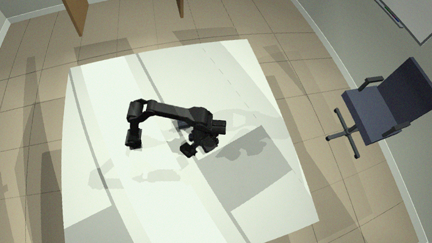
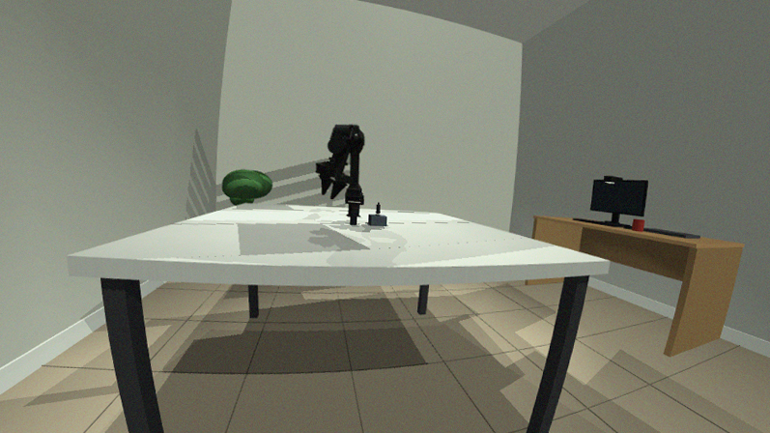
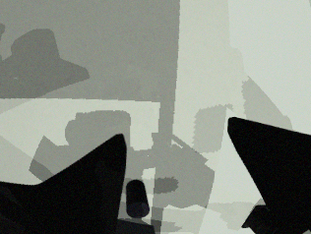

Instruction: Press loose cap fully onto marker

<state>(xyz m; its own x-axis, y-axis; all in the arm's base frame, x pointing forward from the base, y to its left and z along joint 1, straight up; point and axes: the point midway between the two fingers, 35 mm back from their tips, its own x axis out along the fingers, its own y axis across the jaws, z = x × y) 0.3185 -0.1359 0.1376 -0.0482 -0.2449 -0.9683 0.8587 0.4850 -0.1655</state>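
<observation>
Right now the black cap is 2 cm behind my gripper tip, 11 cm to the left of it and 8 cm below it. The rest, counted from my gripper tip: grey holder block (4 cm behind, 21 cm to the left, 8 cm below).
</observation>
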